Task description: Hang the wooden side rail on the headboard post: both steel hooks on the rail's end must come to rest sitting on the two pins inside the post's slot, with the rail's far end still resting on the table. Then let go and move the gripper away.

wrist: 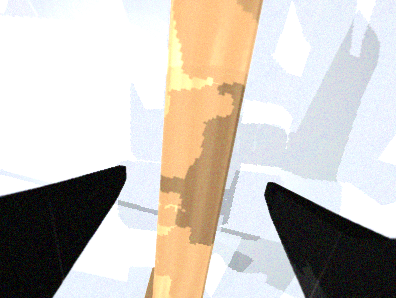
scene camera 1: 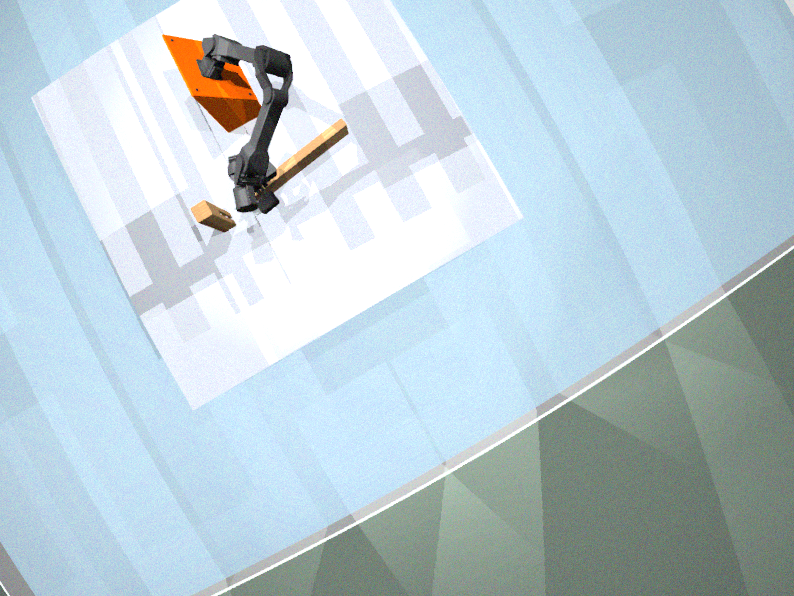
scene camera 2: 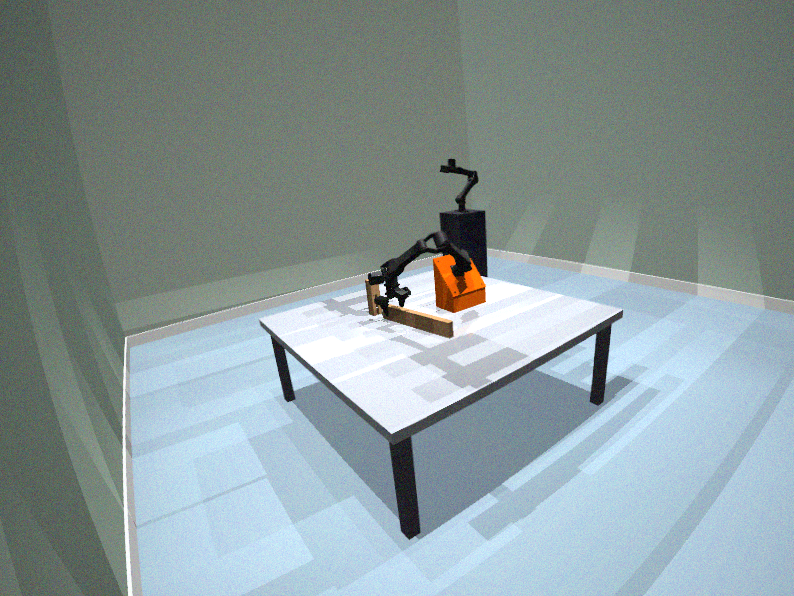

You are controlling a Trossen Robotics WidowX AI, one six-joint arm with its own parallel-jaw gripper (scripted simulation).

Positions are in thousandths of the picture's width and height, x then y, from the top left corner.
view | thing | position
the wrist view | my gripper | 496, 606
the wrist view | wooden side rail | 529, 190
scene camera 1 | wooden side rail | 419, 227
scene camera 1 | headboard post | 261, 360
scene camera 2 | wooden side rail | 559, 549
